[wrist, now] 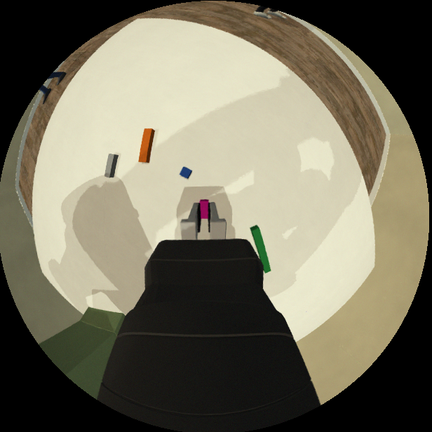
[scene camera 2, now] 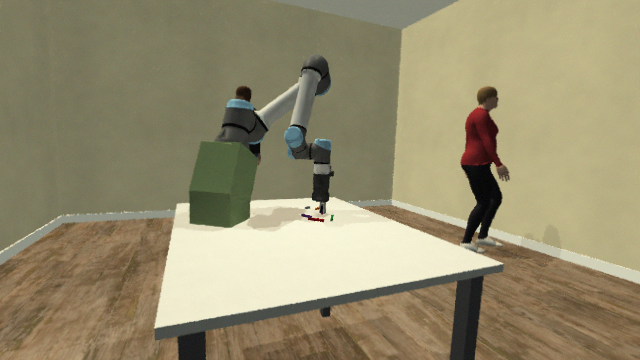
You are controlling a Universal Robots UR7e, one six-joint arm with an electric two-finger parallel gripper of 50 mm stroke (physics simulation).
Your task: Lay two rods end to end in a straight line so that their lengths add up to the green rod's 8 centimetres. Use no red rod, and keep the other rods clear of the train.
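Frame: origin at the arm's base, x ahead, y left, z up, level; metres.
Where they show: gripper, between the fingertips: [scene camera 2: 322, 213]; arm's base, origin of its link: [scene camera 2: 231, 150].
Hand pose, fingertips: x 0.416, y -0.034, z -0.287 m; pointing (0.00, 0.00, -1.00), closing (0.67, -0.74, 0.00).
Things, the pixels of their top centre, and the offset from my fingertips. Level surfaces: height alone.
- green rod, centre of its top: [scene camera 2: 332, 216] 0.006 m up, 0.010 m ahead, 0.097 m right
- orange rod, centre of its top: [scene camera 2: 318, 207] 0.006 m up, 0.015 m ahead, 0.104 m left
- shorter grey rod, centre of its top: [scene camera 2: 307, 206] 0.006 m up, 0.033 m back, 0.133 m left
- red rod, centre of its top: [scene camera 2: 316, 218] 0.006 m up, 0.071 m back, 0.113 m right
- purple rod, centre of its top: [scene camera 2: 306, 215] 0.006 m up, 0.092 m back, 0.043 m right
- white table, height of its surface: 0.004 m down
My gripper [scene camera 2: 322, 212] [wrist: 204, 211] is shut on a short magenta rod [wrist: 204, 209], low over the table; whether the rod touches the table I cannot tell. The green rod [scene camera 2: 332, 218] [wrist: 260, 249] lies to the right of the fingers in the wrist view. A small blue block [wrist: 186, 172] lies beyond the fingertips. An orange rod [scene camera 2: 317, 208] [wrist: 146, 145] and a shorter grey rod [scene camera 2: 307, 207] [wrist: 111, 165] lie further to the upper left in the wrist view. A red rod [scene camera 2: 316, 219] and a purple rod [scene camera 2: 306, 216] lie close together in the scene view.
The white table [scene camera 2: 300, 260] [wrist: 200, 60] carries the rods. A large green block [scene camera 2: 215, 175] [wrist: 85, 345] stands by the arm's base. A person in a red top [scene camera 2: 481, 135] is on the floor at the right. Another person's head [scene camera 2: 243, 93] shows behind the arm.
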